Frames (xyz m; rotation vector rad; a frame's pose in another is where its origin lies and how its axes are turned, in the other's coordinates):
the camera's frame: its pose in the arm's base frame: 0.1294 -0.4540 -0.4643 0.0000 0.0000 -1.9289
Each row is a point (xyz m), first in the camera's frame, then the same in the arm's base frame.
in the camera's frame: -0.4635 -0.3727 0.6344
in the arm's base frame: -0.0572 0.1107 0.1701
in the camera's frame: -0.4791 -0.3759 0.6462
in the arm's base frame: -0.0547 0.1265 0.1819
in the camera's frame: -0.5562 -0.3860 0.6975
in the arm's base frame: -0.0372 0.2022 0.2332
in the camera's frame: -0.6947 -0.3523 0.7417
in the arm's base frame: 0.0429 0.3201 0.2774
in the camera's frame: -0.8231 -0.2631 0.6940
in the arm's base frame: 0.1715 0.4091 0.2297
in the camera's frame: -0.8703 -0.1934 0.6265
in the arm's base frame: 0.2533 0.4289 0.1622
